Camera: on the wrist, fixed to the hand. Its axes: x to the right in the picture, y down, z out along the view.
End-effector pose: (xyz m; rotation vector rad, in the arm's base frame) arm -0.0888 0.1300 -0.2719 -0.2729 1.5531 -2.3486
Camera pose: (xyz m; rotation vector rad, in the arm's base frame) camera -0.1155 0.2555 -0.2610 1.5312 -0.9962 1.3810
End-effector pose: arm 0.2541 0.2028 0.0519 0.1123 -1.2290 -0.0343
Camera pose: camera 0.3551 0.1528 -0.0104 0.7785 -1.1690 -1.7288
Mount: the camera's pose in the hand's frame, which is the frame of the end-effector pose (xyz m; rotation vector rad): -0.0202 -0.0597 -0.1123 -0.3650 -0.3653 -1.6225
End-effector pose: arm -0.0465 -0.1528 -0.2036 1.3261 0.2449 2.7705
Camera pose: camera -0.1220 -0.1096 -0.2985 0.8025 0.4615 1.1249
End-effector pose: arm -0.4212 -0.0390 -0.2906 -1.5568 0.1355 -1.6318
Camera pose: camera -0.5499 -0.0406 -0.2946 1.6736 1.0048 1.6827
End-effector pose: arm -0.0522 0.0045 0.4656 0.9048 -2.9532 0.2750
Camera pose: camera -0.0035 -0.0127 0.5836 -2.7312 1.3443 0.4834
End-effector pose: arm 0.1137 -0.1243 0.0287 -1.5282 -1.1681 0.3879
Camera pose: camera 0.1628 -0.2100 0.1113 -0.3586 -2.4055 -0.7051
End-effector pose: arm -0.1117 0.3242 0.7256 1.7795 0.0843 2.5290
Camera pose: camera -0.2101 0.3804 0.6645 1.0863 0.6563 0.9648
